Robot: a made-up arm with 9 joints. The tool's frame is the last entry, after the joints.
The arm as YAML. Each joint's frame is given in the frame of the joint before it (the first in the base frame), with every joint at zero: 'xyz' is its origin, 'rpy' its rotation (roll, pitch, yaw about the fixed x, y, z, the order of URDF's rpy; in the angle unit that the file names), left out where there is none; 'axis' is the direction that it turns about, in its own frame. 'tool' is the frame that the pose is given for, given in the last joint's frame.
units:
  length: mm
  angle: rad
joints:
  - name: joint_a
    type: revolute
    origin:
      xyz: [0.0, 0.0, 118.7]
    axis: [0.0, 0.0, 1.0]
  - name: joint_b
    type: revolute
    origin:
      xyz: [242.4, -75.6, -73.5]
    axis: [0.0, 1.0, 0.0]
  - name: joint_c
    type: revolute
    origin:
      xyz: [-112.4, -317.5, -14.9]
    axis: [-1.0, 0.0, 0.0]
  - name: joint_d
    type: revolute
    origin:
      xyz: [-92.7, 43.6, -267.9]
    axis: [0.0, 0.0, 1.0]
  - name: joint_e
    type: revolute
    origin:
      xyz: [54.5, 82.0, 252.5]
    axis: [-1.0, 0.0, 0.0]
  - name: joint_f
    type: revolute
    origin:
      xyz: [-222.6, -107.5, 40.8]
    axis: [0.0, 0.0, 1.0]
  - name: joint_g
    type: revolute
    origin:
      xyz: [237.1, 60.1, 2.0]
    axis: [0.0, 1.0, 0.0]
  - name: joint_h
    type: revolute
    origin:
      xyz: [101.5, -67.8, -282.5]
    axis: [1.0, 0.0, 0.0]
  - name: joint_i
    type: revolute
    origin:
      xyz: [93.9, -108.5, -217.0]
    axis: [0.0, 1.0, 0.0]
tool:
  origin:
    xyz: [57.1, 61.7, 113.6]
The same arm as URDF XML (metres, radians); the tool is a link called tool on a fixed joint. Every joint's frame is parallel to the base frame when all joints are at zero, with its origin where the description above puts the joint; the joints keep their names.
<robot name="arm">
  <joint name="joint_a" type="continuous">
    <parent link="base_link"/>
    <child link="link1"/>
    <origin xyz="0.0000 0.0000 0.1187"/>
    <axis xyz="0 0 1"/>
  </joint>
  <joint name="joint_b" type="continuous">
    <parent link="link1"/>
    <child link="link2"/>
    <origin xyz="0.2424 -0.0756 -0.0735"/>
    <axis xyz="0 1 0"/>
  </joint>
  <joint name="joint_c" type="continuous">
    <parent link="link2"/>
    <child link="link3"/>
    <origin xyz="-0.1124 -0.3175 -0.0149"/>
    <axis xyz="-1 0 0"/>
  </joint>
  <joint name="joint_d" type="continuous">
    <parent link="link3"/>
    <child link="link4"/>
    <origin xyz="-0.0927 0.0436 -0.2679"/>
    <axis xyz="0 0 1"/>
  </joint>
  <joint name="joint_e" type="continuous">
    <parent link="link4"/>
    <child link="link5"/>
    <origin xyz="0.0545 0.0820 0.2525"/>
    <axis xyz="-1 0 0"/>
  </joint>
  <joint name="joint_f" type="continuous">
    <parent link="link5"/>
    <child link="link6"/>
    <origin xyz="-0.2226 -0.1075 0.0408"/>
    <axis xyz="0 0 1"/>
  </joint>
  <joint name="joint_g" type="continuous">
    <parent link="link6"/>
    <child link="link7"/>
    <origin xyz="0.2371 0.0601 0.0020"/>
    <axis xyz="0 1 0"/>
  </joint>
  <joint name="joint_h" type="continuous">
    <parent link="link7"/>
    <child link="link8"/>
    <origin xyz="0.1015 -0.0678 -0.2825"/>
    <axis xyz="1 0 0"/>
  </joint>
  <joint name="joint_i" type="continuous">
    <parent link="link8"/>
    <child link="link9"/>
    <origin xyz="0.0939 -0.1085 -0.2170"/>
    <axis xyz="0 1 0"/>
  </joint>
  <joint name="tool_fixed" type="fixed">
    <parent link="link9"/>
    <child link="tool"/>
    <origin xyz="0.0571 0.0617 0.1136"/>
  </joint>
  <link name="base_link"/>
  <link name="link1"/>
  <link name="link2"/>
  <link name="link3"/>
  <link name="link4"/>
  <link name="link5"/>
  <link name="link6"/>
  <link name="link7"/>
  <link name="link8"/>
  <link name="link9"/>
  <link name="tool"/>
</robot>

